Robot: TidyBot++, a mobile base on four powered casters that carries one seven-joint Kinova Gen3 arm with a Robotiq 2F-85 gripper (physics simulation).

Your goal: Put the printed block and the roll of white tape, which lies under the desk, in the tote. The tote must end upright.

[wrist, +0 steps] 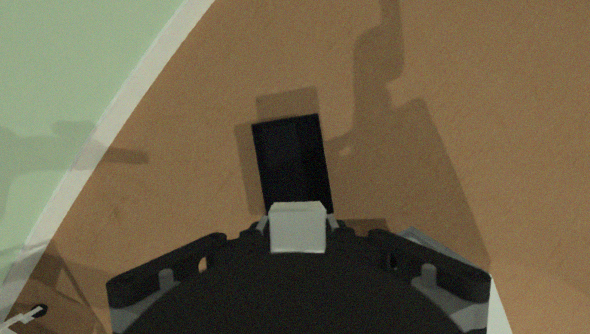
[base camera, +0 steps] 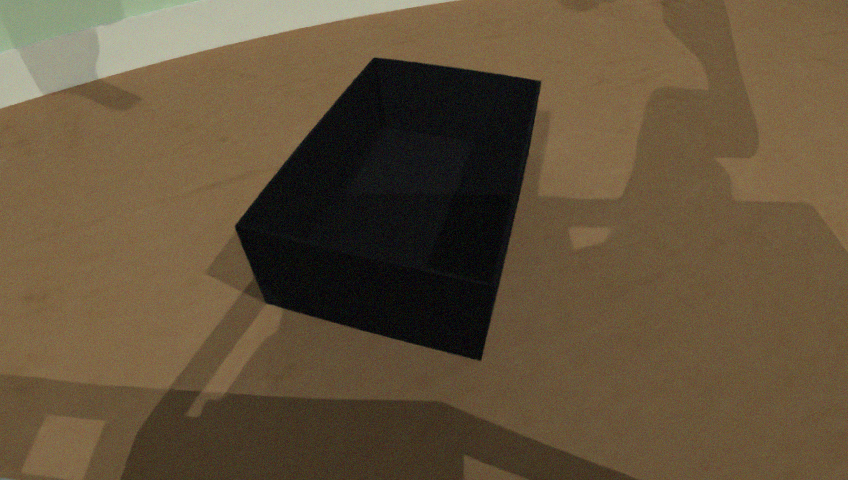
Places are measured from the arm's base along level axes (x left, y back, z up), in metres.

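Pixels of known places: gripper, fingertip midpoint: (wrist: 297, 227).
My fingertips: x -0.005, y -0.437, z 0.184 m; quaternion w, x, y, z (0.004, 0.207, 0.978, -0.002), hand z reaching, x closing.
Behind a point stands the place of what it marks.
The black tote (base camera: 380, 297) {x 0.031, y -0.317, z -0.340 m} (wrist: 292, 160) {x -0.001, y -0.490, z -0.393 m} stands upright on the brown floor, its open top facing up. Its inside is very dark, and I make out no object in it. My gripper (wrist: 297, 227) {x -0.005, y -0.437, z 0.184 m} is shut on a pale grey-white block, the printed block (wrist: 298, 232) {x -0.007, y -0.439, z 0.204 m}, at the bottom middle of the wrist view. The block hangs high above the floor and overlaps the near end of the tote in that view. The gripper does not show in the base view. The roll of white tape and the desk do not show in either view.
A pale green wall (wrist: 60, 65) {x 0.396, y -0.937, z -0.121 m} with a white baseboard (base camera: 196, 38) {x 0.419, y -0.910, z -0.370 m} (wrist: 132, 90) {x 0.378, y -0.931, z -0.340 m} runs beyond and left of the tote. A small black-and-white thing (wrist: 39, 311) {x 1.163, y -0.384, z -0.362 m} shows at the lower left of the wrist view. Broad robot shadows fall around the tote.
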